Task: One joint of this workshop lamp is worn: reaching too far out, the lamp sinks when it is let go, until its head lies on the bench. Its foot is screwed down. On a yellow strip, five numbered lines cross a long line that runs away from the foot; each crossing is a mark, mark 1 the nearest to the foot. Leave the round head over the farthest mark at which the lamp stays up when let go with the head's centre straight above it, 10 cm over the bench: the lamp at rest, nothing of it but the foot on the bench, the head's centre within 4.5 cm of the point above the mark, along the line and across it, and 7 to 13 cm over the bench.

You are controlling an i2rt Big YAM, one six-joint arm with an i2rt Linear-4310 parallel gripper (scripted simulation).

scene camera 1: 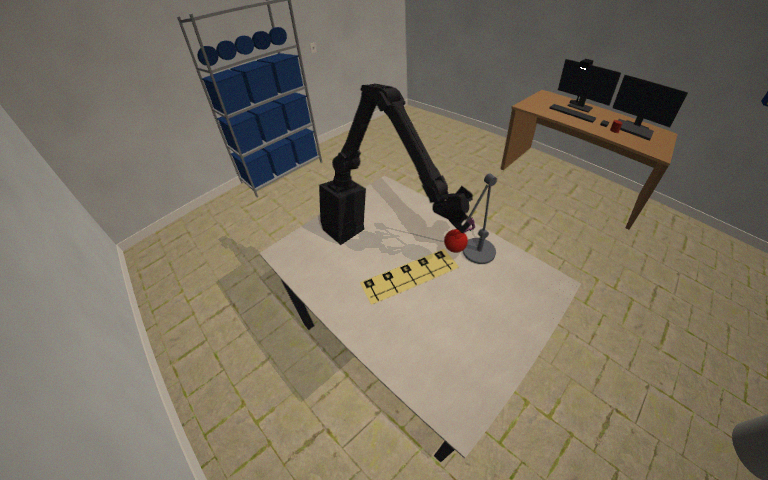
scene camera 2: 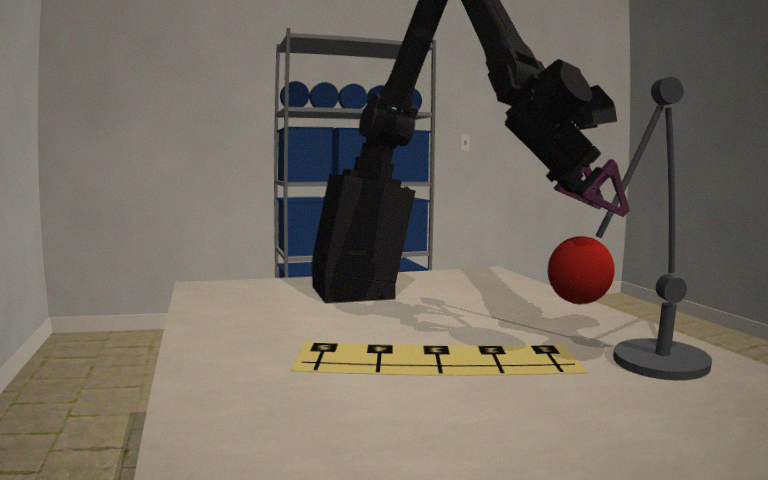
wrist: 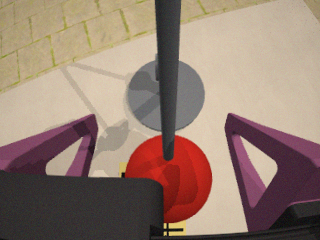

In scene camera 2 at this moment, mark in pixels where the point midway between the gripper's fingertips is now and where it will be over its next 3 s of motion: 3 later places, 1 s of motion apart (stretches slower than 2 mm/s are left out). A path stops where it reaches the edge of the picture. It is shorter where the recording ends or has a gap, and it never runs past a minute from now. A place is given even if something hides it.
My gripper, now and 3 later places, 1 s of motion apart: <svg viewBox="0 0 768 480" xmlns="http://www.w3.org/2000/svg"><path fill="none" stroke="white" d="M613 209L595 220L586 232L577 252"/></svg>
